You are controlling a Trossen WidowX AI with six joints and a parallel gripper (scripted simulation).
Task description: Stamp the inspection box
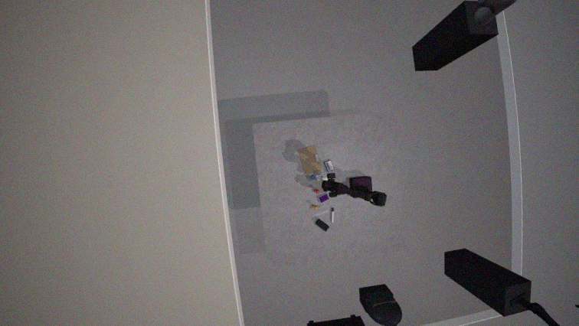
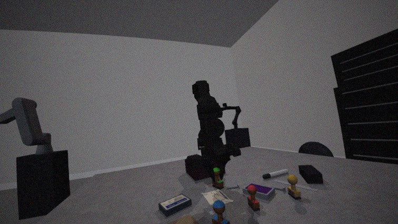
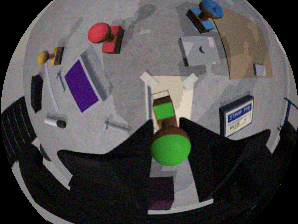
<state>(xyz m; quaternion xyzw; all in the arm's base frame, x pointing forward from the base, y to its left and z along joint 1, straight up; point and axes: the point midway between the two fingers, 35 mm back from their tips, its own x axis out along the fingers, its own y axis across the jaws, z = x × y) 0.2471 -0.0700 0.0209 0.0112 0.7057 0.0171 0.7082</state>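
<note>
My gripper tip is now 6 cm above the white card, 1 cm to the left of it and 1 cm past it. Also, from my gripper tip: purple ink pad 13 cm to the left, 6 cm below, 4 cm ahead; green-knobbed stamp right at my gripper tip; red-knobbed stamp 10 cm ahead, 6 cm to the left, 4 cm below.
</note>
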